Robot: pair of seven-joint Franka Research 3 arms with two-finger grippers.
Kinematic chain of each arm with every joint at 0, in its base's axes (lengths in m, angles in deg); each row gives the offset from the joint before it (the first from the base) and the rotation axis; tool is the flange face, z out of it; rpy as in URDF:
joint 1: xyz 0 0 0.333 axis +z
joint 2: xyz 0 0 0 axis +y
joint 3: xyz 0 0 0.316 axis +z
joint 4: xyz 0.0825 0 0 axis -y
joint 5: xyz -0.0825 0 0.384 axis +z
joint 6: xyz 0 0 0 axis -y
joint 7: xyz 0.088 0 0 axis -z
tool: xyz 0 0 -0.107 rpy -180 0 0
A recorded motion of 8 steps. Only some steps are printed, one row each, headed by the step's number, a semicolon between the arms.
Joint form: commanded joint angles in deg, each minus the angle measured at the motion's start. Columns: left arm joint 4, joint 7, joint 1, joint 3, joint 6, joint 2, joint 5; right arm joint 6, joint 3, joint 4, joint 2, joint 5, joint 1, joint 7.
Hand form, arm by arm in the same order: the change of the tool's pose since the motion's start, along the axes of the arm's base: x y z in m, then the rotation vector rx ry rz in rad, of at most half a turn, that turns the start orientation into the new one. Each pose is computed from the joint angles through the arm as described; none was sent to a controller.
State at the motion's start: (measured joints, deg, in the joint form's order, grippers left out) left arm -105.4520 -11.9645 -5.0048 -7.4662 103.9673 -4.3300 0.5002; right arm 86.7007 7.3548 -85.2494 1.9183 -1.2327 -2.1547 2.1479
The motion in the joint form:
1: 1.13 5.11 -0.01 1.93 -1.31 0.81 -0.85; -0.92 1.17 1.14 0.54 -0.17 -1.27 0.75
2: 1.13 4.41 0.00 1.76 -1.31 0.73 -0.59; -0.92 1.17 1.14 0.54 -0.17 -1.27 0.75
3: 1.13 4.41 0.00 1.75 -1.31 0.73 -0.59; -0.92 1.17 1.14 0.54 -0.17 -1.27 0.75
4: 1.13 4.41 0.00 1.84 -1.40 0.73 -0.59; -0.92 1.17 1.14 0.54 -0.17 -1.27 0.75
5: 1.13 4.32 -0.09 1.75 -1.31 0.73 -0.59; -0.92 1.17 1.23 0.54 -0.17 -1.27 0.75
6: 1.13 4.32 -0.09 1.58 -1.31 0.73 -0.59; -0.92 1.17 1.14 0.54 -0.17 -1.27 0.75
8: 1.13 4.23 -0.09 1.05 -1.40 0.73 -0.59; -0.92 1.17 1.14 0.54 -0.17 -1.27 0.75
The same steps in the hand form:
1: 0.0062 0.0169 -0.0001 -0.0110 0.0203 -0.0528; 0.0014 -0.0019 0.0027 -0.0015 0.0050 -0.0154
2: 0.0056 0.0158 0.0007 -0.0070 0.0182 -0.0442; 0.0014 -0.0019 0.0027 -0.0015 0.0050 -0.0154
3: 0.0056 0.0157 0.0007 -0.0070 0.0182 -0.0444; 0.0014 -0.0019 0.0027 -0.0015 0.0050 -0.0154
4: 0.0056 0.0166 0.0005 -0.0068 0.0197 -0.0428; 0.0014 -0.0019 0.0027 -0.0015 0.0050 -0.0154
5: 0.0055 0.0149 0.0007 -0.0070 0.0182 -0.0444; 0.0014 -0.0019 0.0034 -0.0013 0.0035 -0.0154
6: 0.0052 0.0132 0.0007 -0.0068 0.0182 -0.0473; 0.0014 -0.0019 0.0027 -0.0015 0.0050 -0.0154
8: 0.0040 0.0082 0.0005 -0.0059 0.0197 -0.0550; 0.0014 -0.0019 0.0027 -0.0015 0.0050 -0.0154

